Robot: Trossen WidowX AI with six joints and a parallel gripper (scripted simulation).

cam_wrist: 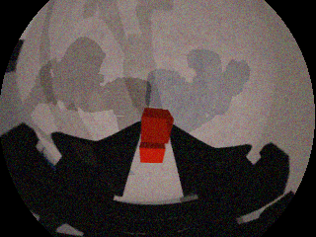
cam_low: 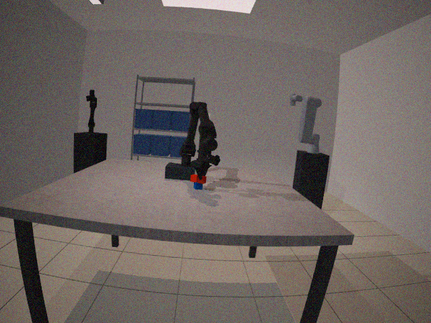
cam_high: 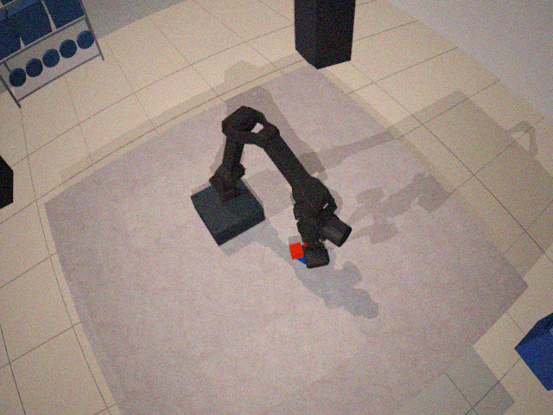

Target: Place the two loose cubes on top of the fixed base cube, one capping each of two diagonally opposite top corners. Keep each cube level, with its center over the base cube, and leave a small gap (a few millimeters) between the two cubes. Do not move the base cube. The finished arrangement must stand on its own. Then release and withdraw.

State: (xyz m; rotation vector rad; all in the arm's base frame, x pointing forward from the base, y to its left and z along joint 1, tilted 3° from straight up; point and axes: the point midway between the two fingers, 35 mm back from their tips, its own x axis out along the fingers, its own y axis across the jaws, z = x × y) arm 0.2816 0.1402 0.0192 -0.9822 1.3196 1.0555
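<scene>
Right now my gripper tip is 1 cm past the blue cube, 2 cm to the left of it and 4 cm above it.
</scene>
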